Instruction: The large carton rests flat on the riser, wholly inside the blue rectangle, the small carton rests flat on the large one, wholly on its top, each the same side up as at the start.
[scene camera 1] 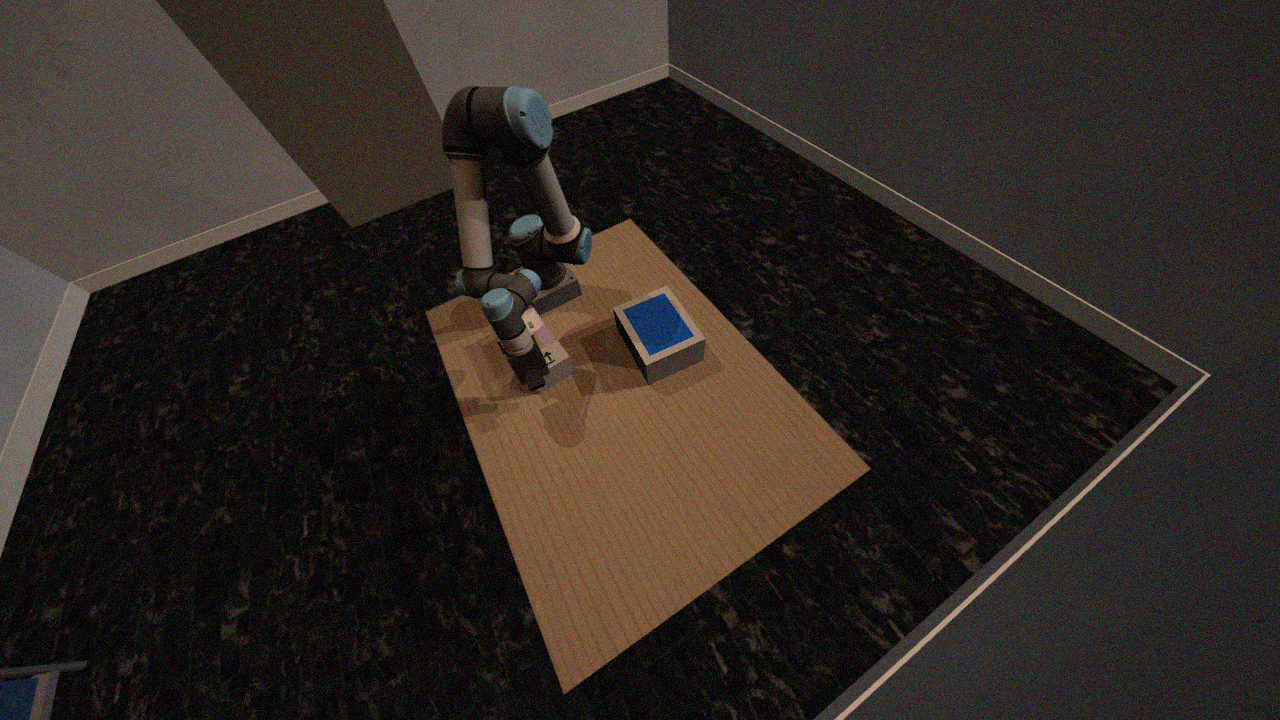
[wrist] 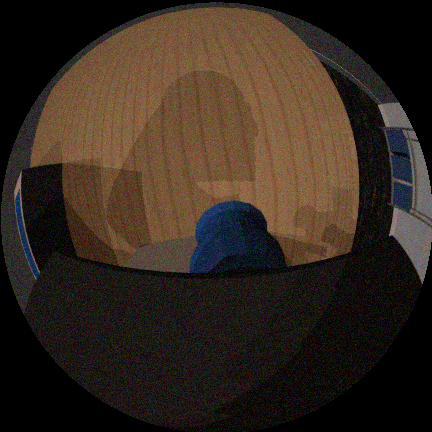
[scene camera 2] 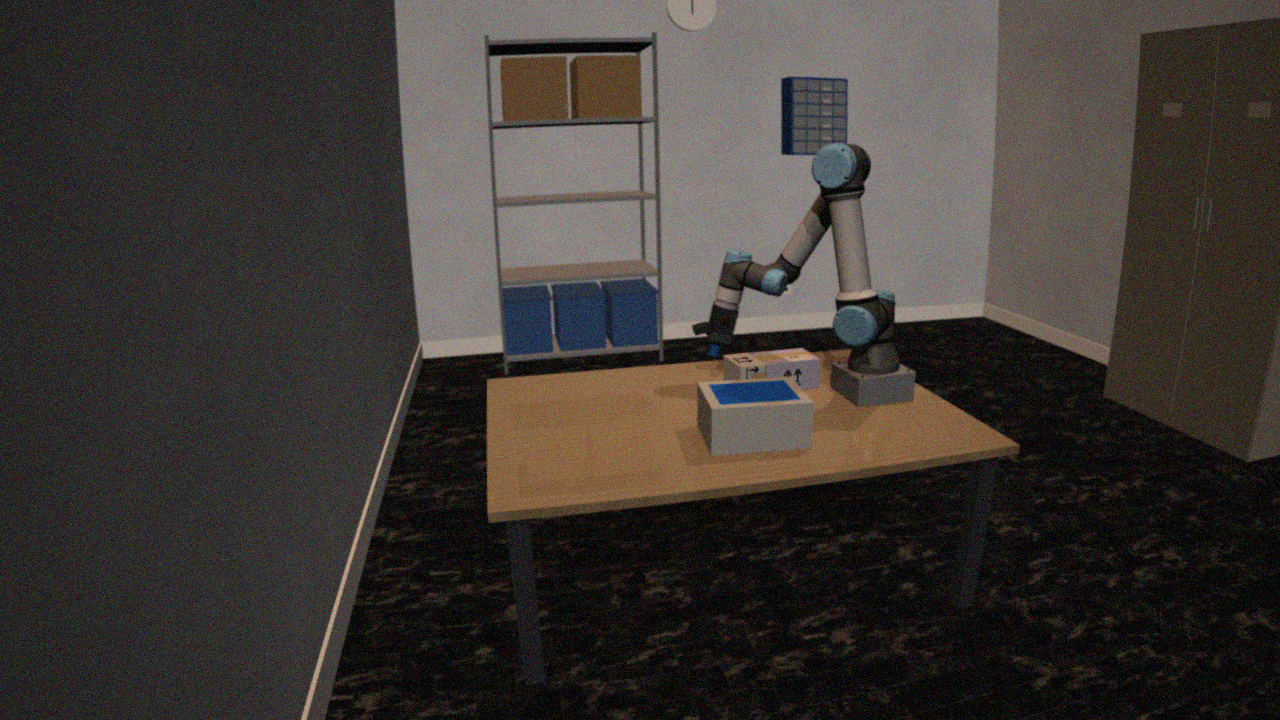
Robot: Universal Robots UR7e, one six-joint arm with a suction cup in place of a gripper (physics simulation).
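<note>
The large carton (scene camera 1: 543, 334) (scene camera 2: 807, 368), pale with a purplish side and arrows, lies flat on the table near the robot base. The small carton (scene camera 1: 555, 357) (scene camera 2: 755, 368), with arrow marks, is beside its end; I cannot tell whether they touch. A grey carton face (wrist: 165, 252) shows partly in the wrist view, behind the cup. The grey riser (scene camera 1: 673, 361) (scene camera 2: 760, 431) stands apart, with the blue rectangle (scene camera 1: 658, 323) (scene camera 2: 753, 392) bare on top. My gripper (scene camera 2: 714, 351) (wrist: 232, 220), a blue suction cup, is tilted beside and above the small carton's end, with nothing on it; scene camera 1 hides its tip.
The robot base (scene camera 1: 559, 291) (scene camera 2: 872, 383) stands at the table's end beyond the cartons. The wooden table (scene camera 1: 662, 501) (scene camera 2: 581, 447) ends close to the cartons' far side. A shelf rack (scene camera 2: 659, 223) and a cabinet (scene camera 2: 1172, 241) stand well away from the table.
</note>
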